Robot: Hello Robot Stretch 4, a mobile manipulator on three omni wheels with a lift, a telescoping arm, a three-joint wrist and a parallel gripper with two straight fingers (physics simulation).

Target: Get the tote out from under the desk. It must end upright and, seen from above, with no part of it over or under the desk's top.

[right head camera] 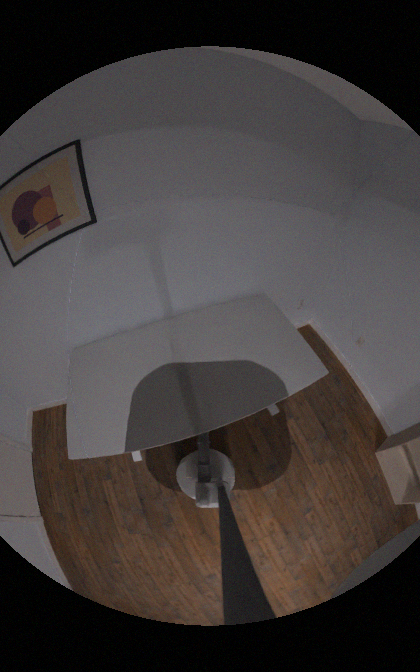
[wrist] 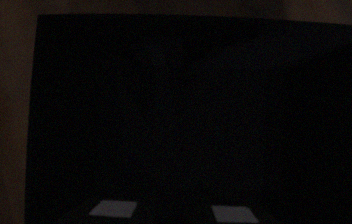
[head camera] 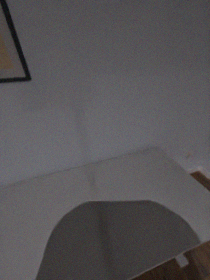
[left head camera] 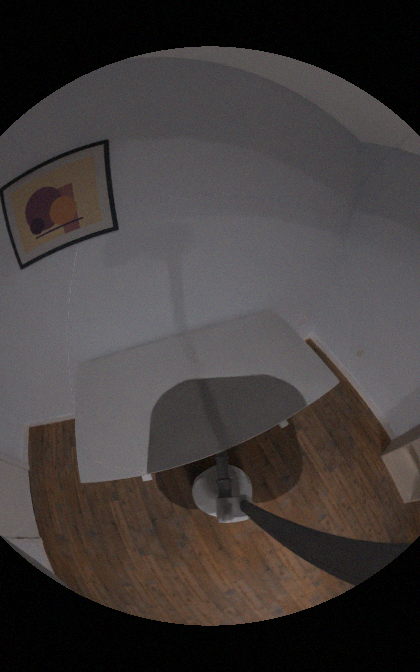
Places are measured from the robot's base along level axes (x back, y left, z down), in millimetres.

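Pixels of known places: gripper, between the fingertips: [wrist: 175, 197].
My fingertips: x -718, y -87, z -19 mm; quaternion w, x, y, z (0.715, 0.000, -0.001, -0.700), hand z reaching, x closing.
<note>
Behind a point stands the place of what it marks.
The tote [wrist: 155, 60] {x -831, y -66, z 6 mm} is a black, open-topped box that fills most of the wrist view. Its far and left rims stand out against dark brown floor, and its right side runs out of view. It does not show in the head views. My gripper [wrist: 175, 197] {x -718, y -87, z -19 mm} is partly open at the bottom of the wrist view. Its dark fingers barely show against the tote, with a light patch on each. I cannot tell how deep the fingertips are. The white desk [head camera: 25, 215] {x -530, y 542, z -692 mm} [left head camera: 115, 410] [right head camera: 100, 390] stands against the wall, and my arm [left head camera: 222, 467] [right head camera: 203, 442] passes under its front edge.
Two pale desk feet, the left one [left head camera: 146, 477] [right head camera: 137, 456] and the right one [left head camera: 284, 423] [right head camera: 273, 409], show at the front edge. My round base [left head camera: 201, 490] [right head camera: 186, 472] stands before the desk. A pale box-like unit [left head camera: 400, 472] [right head camera: 395, 472] is at the right.
</note>
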